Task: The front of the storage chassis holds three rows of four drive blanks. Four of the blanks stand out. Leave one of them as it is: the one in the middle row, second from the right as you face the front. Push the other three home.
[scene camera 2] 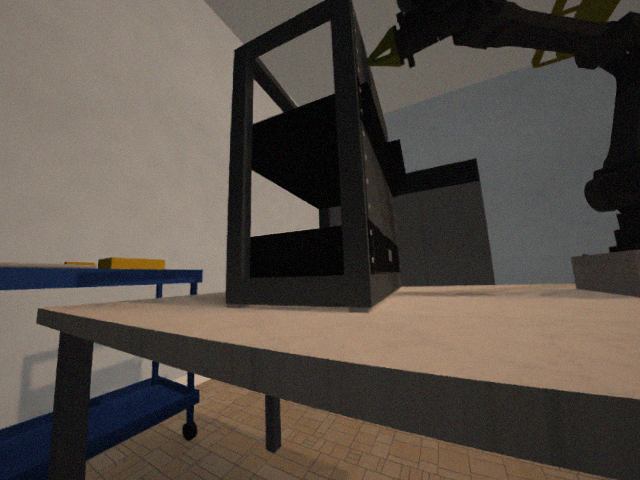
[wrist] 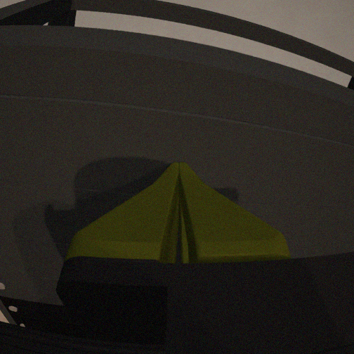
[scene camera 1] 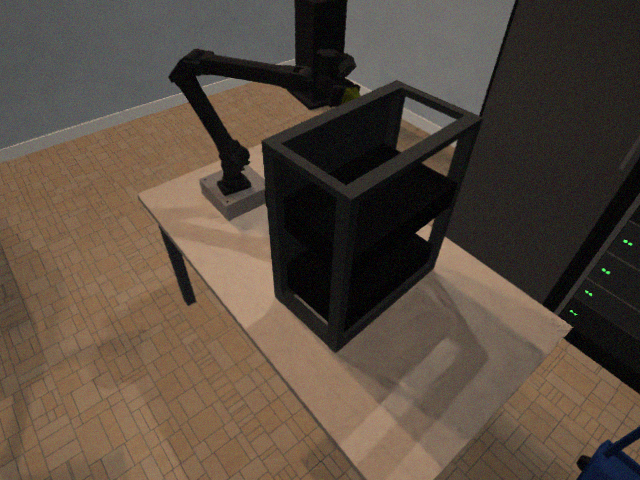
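The black rack frame stands on the table, its front toward the arm. A dark boxy unit sits at mid-height inside it; I cannot tell if it is the storage chassis. The front is edge-on in scene camera 2 and hidden in scene camera 1. My gripper is shut and empty, with its yellow-green tips at the upper front. In the wrist view they lie over a dark grey panel with a thin seam and shadows. Contact is unclear. No separate drive blanks can be made out.
The arm's grey base block stands on the table in front of the rack. A tall dark cabinet stands beyond the table. A blue cart holds a yellow box. A dark upper unit lies below the top rails.
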